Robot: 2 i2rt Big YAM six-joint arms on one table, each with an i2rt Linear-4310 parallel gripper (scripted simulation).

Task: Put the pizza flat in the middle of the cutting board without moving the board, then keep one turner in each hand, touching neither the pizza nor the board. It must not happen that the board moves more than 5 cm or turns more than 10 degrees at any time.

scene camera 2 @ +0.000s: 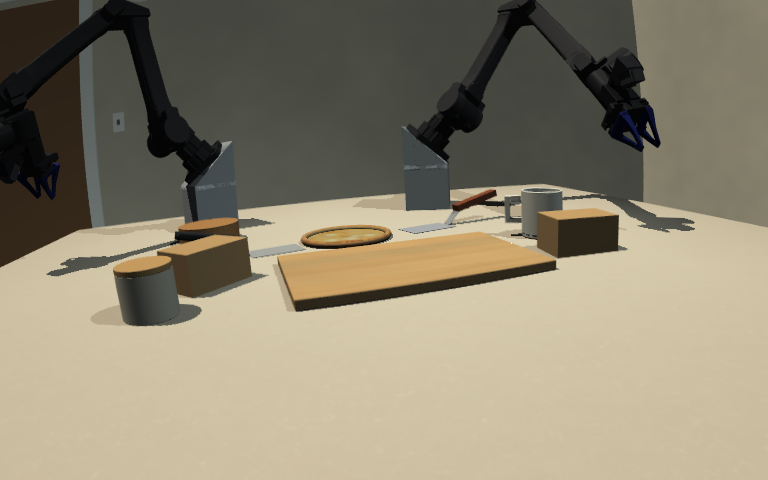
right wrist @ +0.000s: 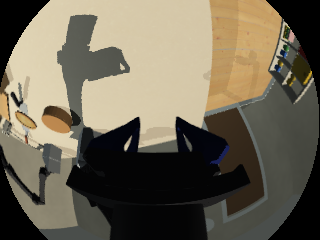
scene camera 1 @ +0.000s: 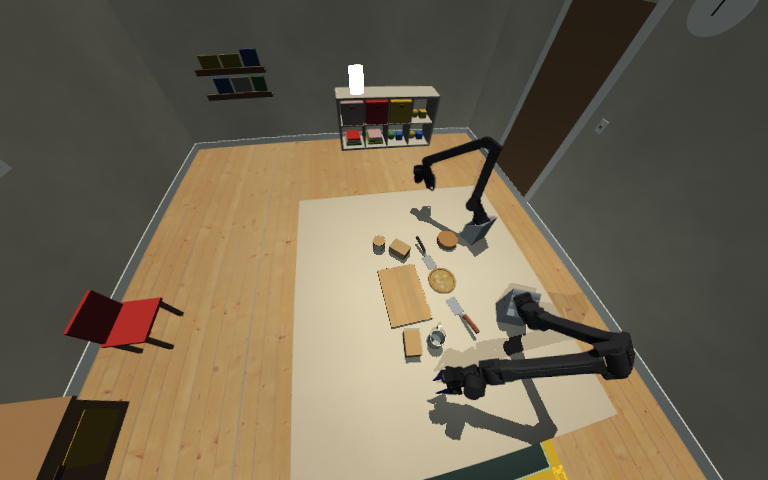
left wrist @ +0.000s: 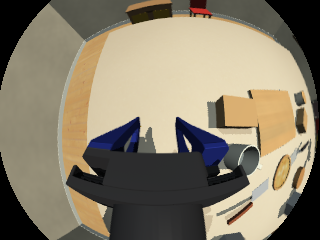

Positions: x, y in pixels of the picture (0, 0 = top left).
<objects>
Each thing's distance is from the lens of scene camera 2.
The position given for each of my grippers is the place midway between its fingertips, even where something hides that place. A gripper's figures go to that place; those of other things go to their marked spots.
my left gripper [scene camera 2: 651, 147]: 0.96 m
my right gripper [scene camera 2: 46, 197]: 1.19 m
pizza [scene camera 2: 337, 237]: 0.95 m
cutting board [scene camera 2: 320, 279]: 0.64 m
The marked spots on the cutting board and the pizza are 0.32 m apart.
</objects>
